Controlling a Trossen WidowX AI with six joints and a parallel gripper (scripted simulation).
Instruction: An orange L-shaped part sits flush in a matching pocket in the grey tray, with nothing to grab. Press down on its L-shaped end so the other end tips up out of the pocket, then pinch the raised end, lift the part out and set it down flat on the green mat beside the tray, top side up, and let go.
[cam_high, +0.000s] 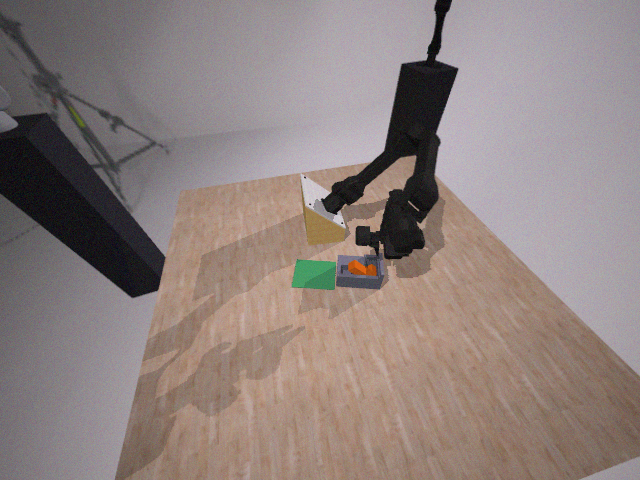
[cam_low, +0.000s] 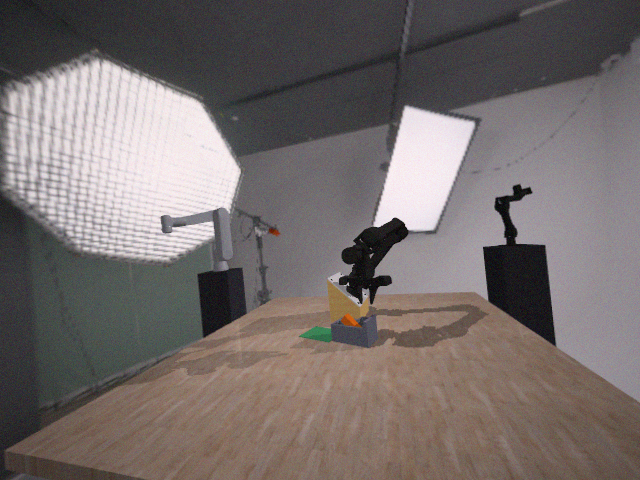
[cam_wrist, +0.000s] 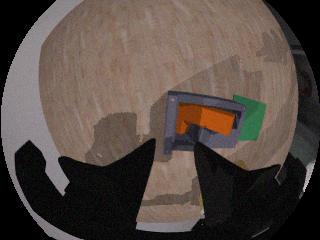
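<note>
The orange L-shaped part is 3 cm behind my gripper tip, 3 cm to the right of it and 10 cm below it. From my gripper tip the other things lie so: green mat (10 cm behind, 20 cm to the right, 16 cm below).
</note>
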